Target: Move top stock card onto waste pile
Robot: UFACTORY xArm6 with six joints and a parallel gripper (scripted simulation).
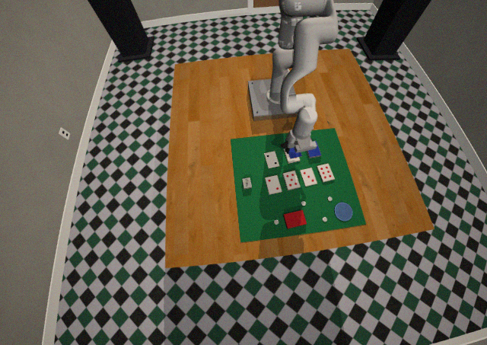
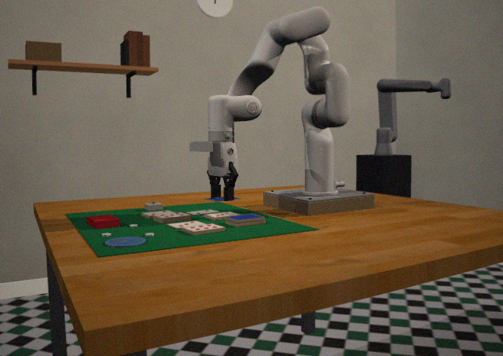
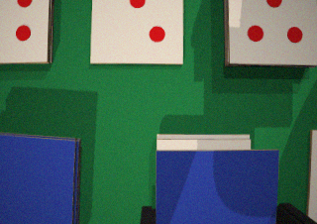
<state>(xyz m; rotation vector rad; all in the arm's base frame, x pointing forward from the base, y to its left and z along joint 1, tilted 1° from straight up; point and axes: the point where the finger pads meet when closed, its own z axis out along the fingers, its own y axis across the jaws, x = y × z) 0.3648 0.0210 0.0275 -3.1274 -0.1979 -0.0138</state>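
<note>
The black-pip card lies 11 cm to the right of my hand, 7 cm below it and 2 cm ahead of it. The rest, counted from my hand: grey block 25 cm to the right, 14 cm ahead, 5 cm below; red block 34 cm ahead, 6 cm below, 5 cm to the right.
</note>
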